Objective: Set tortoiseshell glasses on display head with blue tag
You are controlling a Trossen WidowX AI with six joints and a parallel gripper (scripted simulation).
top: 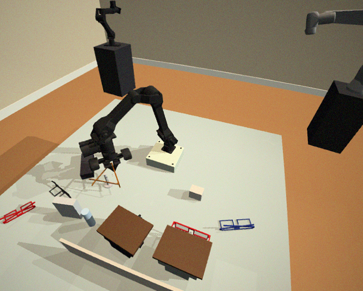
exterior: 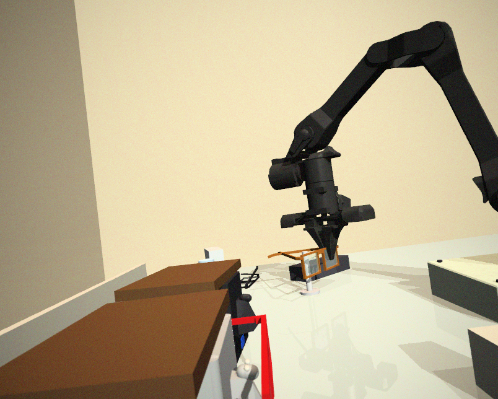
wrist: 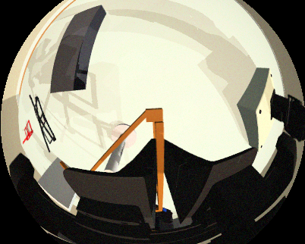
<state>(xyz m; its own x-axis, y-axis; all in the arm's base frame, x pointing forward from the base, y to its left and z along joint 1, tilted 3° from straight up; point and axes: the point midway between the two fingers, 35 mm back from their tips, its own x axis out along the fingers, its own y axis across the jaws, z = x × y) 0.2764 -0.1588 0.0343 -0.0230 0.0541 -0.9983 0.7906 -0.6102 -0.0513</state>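
My gripper tip is now 50 mm short of the white peg stand, 40 mm above it and 10 mm to the left of it. From my gripper tip the other things lie so: small cube: 400 mm to the left, 90 mm behind, 40 mm below; low wall: 360 mm to the left, 330 mm ahead, 10 mm below; dark case: 190 mm to the right, 50 mm below.
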